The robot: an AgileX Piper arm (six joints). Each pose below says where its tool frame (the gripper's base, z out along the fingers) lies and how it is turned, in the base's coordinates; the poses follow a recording.
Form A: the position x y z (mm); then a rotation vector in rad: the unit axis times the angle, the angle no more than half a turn.
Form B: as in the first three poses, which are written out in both.
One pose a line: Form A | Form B
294, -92, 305, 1.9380, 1.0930, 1.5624 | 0.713, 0.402, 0.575, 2.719, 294, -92, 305
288, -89, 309, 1.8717, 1.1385, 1.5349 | 0.700, 0.426, 0.574, 2.675, 288, -89, 309
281, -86, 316, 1.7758, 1.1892, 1.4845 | 0.682, 0.457, 0.570, 2.602, 281, -86, 316
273, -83, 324, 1.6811, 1.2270, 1.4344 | 0.665, 0.485, 0.567, 2.528, 273, -83, 324
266, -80, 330, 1.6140, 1.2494, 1.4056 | 0.651, 0.504, 0.567, 2.478, 266, -80, 330
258, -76, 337, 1.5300, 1.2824, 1.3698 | 0.632, 0.530, 0.566, 2.421, 258, -76, 337
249, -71, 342, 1.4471, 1.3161, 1.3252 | 0.612, 0.557, 0.561, 2.363, 249, -71, 342
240, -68, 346, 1.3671, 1.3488, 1.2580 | 0.595, 0.588, 0.548, 2.296, 240, -68, 346
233, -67, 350, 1.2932, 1.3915, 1.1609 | 0.581, 0.625, 0.521, 2.226, 233, -67, 350
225, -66, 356, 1.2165, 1.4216, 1.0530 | 0.567, 0.662, 0.490, 2.147, 225, -66, 356
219, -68, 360, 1.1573, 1.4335, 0.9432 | 0.559, 0.693, 0.456, 2.070, 219, -68, 360
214, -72, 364, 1.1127, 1.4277, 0.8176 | 0.560, 0.719, 0.412, 1.986, 214, -72, 364
